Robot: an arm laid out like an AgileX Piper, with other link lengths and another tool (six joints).
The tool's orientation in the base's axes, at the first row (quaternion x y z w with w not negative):
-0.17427 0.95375 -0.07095 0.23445
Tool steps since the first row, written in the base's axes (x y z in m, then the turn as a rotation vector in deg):
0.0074 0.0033 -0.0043 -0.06 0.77 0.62
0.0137 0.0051 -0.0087 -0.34 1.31 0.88
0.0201 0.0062 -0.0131 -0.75 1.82 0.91
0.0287 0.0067 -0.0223 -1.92 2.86 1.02
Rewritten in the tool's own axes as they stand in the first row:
-0.0055 0.0018 0.0071 -0.49 0.60 -0.62
-0.0096 0.0025 0.0138 -0.57 1.13 -1.01
-0.0134 0.0026 0.0207 -0.43 1.72 -1.25
-0.0168 0.0025 0.0328 0.12 3.01 -1.96

